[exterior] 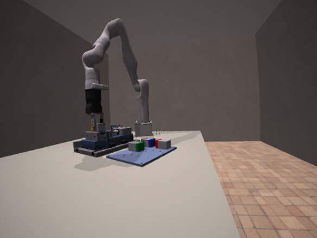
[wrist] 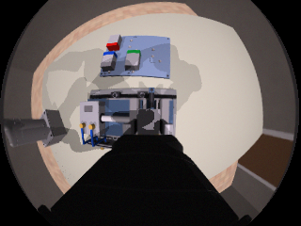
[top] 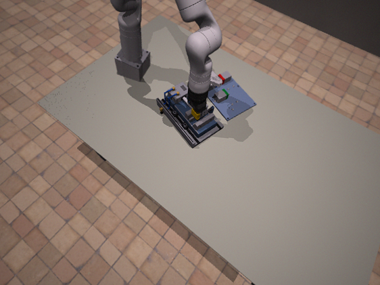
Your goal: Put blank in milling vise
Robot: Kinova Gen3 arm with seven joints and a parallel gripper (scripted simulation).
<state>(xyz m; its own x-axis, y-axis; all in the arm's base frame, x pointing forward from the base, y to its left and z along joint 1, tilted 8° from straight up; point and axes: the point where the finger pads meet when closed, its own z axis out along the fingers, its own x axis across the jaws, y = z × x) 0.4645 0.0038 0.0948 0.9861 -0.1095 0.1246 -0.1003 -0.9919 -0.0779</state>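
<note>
The yellow-ended blank lies 2 cm below my hand. Also, from my hand: green-ended blank 3 cm behind, 20 cm to the left, 11 cm below; fixed jaw 4 cm ahead, 6 cm below; milling vise 6 cm behind, 1 cm to the left, 10 cm below.
</note>
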